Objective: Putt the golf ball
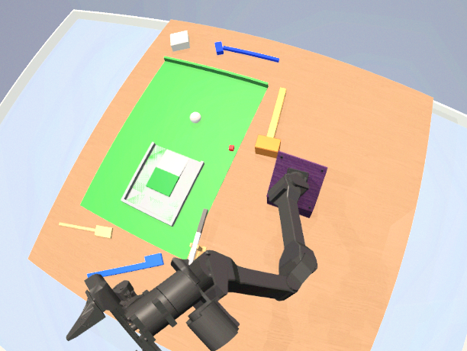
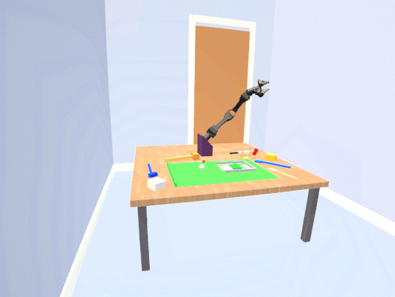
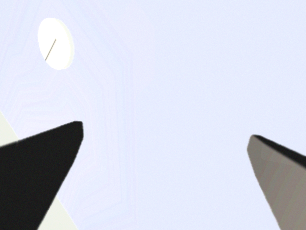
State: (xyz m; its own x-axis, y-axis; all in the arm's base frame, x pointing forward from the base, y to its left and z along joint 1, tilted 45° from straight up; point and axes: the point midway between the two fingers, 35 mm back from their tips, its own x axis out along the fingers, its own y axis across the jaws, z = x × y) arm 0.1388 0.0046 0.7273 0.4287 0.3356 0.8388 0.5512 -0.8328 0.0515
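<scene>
Now: gripper tip 50 mm short of the red putter, 250 mm to the left of it and 600 mm above it. From my gripper tip the other things lie so: yellow block 150 mm ahead, 30 mm to the right, 640 mm below; small red cube 70 mm ahead, 650 mm to the right, 650 mm below; wooden rack 60 mm ahead, 240 mm to the right, 620 mm below.
</scene>
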